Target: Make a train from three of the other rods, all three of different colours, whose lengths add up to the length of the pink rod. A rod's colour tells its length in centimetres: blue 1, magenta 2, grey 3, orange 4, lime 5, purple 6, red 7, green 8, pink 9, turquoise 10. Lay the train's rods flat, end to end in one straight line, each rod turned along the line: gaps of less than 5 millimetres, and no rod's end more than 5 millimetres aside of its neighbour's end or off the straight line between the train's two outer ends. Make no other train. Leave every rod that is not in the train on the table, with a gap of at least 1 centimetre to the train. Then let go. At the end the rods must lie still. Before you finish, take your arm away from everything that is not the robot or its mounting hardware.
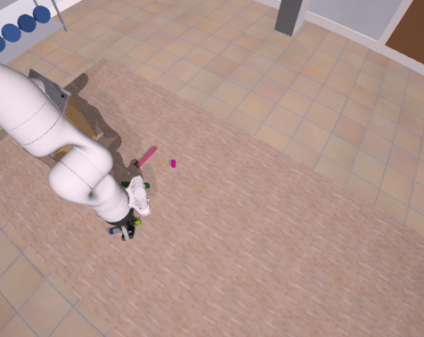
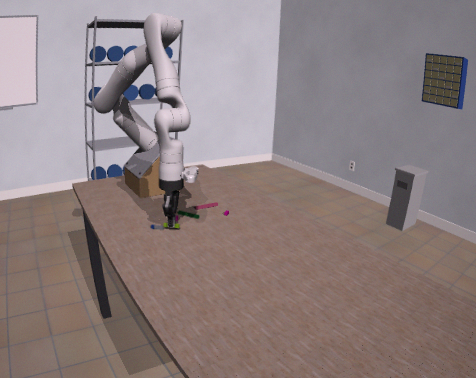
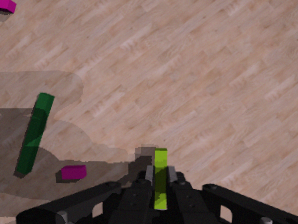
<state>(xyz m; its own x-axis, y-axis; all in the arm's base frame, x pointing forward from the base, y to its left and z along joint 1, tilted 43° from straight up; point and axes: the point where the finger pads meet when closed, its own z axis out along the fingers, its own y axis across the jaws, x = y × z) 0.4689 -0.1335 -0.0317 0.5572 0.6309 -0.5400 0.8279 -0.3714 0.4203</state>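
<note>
Right now the grey rod is 40 mm to the right of my hand, 30 mm below it and 20 mm behind it. From my hand the other things lie so: green rod: 90 mm to the left, 80 mm behind, 30 mm below; lime rod: 20 mm below; blue rod: 50 mm to the right, 40 mm behind, 30 mm below.
</note>
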